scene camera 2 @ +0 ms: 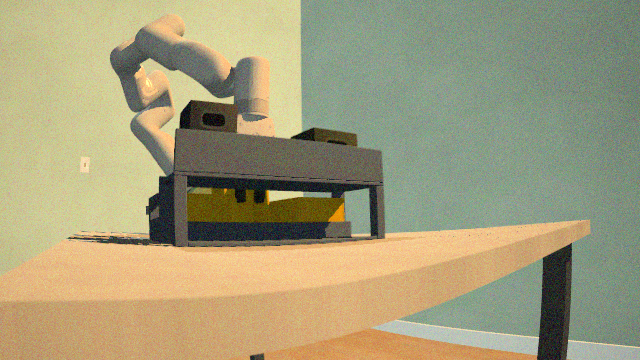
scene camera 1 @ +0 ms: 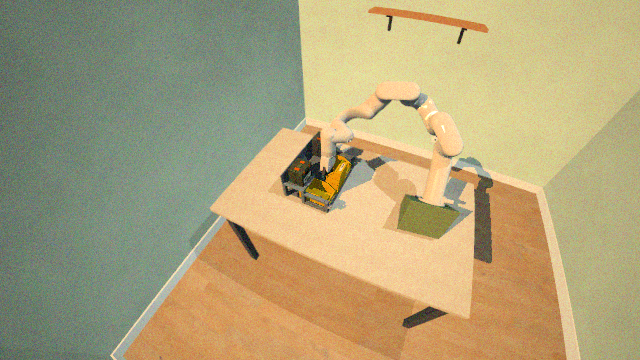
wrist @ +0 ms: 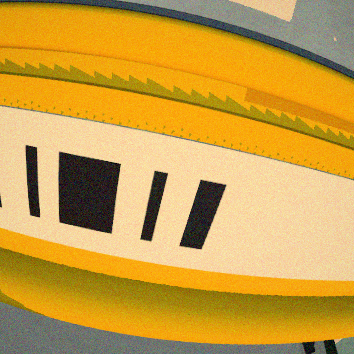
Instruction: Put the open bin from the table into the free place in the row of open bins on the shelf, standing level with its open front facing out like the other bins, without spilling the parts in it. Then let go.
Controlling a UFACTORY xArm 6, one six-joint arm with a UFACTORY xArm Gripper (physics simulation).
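Seen in the pictures: gripper, fingertip midpoint: (scene camera 2: pixel 250 202); arm's base, origin of the base link: (scene camera 1: pixel 431 202).
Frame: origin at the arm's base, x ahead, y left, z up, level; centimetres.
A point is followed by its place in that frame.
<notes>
Yellow open bins (scene camera 1: pixel 320 192) {x 55.8, y 3.6, z -16.1 cm} (scene camera 2: pixel 320 209) {x 64.9, y 5.3, z -11.1 cm} stand along the low front level of the grey shelf (scene camera 2: pixel 280 159) {x 73.0, y -8.2, z -4.2 cm}. A yellow bin with a barcode label (scene camera 1: pixel 344 162) {x 47.0, y -8.0, z 0.3 cm} (wrist: pixel 280 225) rises beside my gripper, and its yellow wall and label fill most of the wrist view. I cannot tell which yellow bin is the task's bin, nor its exact tilt; its parts are hidden. My gripper (scene camera 1: pixel 324 173) {x 54.1, y -3.8, z -9.3 cm} (scene camera 2: pixel 250 196) {x 54.1, y -3.8, z -9.3 cm} points down behind the yellow bins, on the side toward the shelf's upper level. Its fingers are part-way open, a small gap apart, with nothing between them.
Two dark bins (scene camera 2: pixel 220 111) {x 68.4, y -16.5, z 3.7 cm} (scene camera 2: pixel 332 135) {x 70.0, y 4.5, z 1.6 cm} stand apart on the upper level, with my wrist between them in scene camera 2. The nearer one (scene camera 1: pixel 300 175) {x 63.1, y 10.6, z 1.7 cm} has orange parts on top. The arm stands on a green block (scene camera 1: pixel 427 220) {x -0.4, y 7.8, z -3.8 cm} on the table (scene camera 1: pixel 380 255) {x 14.8, y 26.1, z -17.0 cm}.
</notes>
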